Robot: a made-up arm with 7 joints. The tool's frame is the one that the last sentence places.
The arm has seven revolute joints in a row. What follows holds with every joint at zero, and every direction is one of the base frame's.
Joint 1 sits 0.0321 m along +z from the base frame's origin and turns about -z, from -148.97 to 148.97 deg.
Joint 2 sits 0.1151 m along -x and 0.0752 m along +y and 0.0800 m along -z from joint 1 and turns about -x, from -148.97 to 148.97 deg.
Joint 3 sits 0.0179 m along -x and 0.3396 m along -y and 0.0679 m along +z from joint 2 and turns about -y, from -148.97 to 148.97 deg.
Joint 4 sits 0.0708 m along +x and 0.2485 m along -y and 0.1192 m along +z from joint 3 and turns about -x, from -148.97 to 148.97 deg.
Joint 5 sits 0.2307 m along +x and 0.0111 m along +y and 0.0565 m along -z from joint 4 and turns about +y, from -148.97 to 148.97 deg.
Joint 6 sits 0.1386 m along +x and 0.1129 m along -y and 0.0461 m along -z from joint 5 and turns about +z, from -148.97 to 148.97 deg.
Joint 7 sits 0.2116 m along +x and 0.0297 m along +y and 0.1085 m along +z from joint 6 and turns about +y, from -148.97 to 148.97 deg.
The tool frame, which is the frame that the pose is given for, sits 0.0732 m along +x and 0.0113 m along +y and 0.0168 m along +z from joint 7; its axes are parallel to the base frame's.
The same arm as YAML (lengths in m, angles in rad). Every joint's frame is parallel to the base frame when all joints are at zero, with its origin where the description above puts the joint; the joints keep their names.
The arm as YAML. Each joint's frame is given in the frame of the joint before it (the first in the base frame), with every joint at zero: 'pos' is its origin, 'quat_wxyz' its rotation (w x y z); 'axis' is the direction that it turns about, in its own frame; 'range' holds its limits. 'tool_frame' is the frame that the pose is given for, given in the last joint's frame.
length_unit: m
angle_unit: rad
joints:
  - joint: joint 1
    pos: [0.0, 0.0, 0.0321]
    quat_wxyz: [1.0, 0.0, 0.0, 0.0]
    axis: [0.0, 0.0, -1.0]
    range: [-2.6, 2.6]
  - joint: joint 2
    pos: [-0.1151, 0.0752, -0.08]
    quat_wxyz: [1.0, 0.0, 0.0, 0.0]
    axis: [-1.0, 0.0, 0.0]
    range: [-2.6, 2.6]
  - joint: joint 3
    pos: [-0.0179, -0.3396, 0.0679]
    quat_wxyz: [1.0, 0.0, 0.0, 0.0]
    axis: [0.0, -1.0, 0.0]
    range: [-2.6, 2.6]
  - joint: joint 4
    pos: [0.0708, -0.2485, 0.1192]
    quat_wxyz: [1.0, 0.0, 0.0, 0.0]
    axis: [-1.0, 0.0, 0.0]
    range: [-2.6, 2.6]
  - joint: joint 5
    pos: [0.2307, 0.0111, -0.0565]
    quat_wxyz: [1.0, 0.0, 0.0, 0.0]
    axis: [0.0, 1.0, 0.0]
    range: [-2.6, 2.6]
  - joint: joint 6
    pos: [0.1386, -0.1129, -0.0461]
    quat_wxyz: [1.0, 0.0, 0.0, 0.0]
    axis: [0.0, 0.0, 1.0]
    range: [-2.6, 2.6]
  - joint: joint 7
    pos: [0.2116, 0.0297, 0.1085]
    quat_wxyz: [1.0, 0.0, 0.0, 0.0]
    axis: [0.0, 1.0, 0.0]
    range: [-2.6, 2.6]
tool_frame:
  pos: [0.0732, 0.0113, 0.0168]
  quat_wxyz: [1.0, 0.0, 0.0, 0.0]

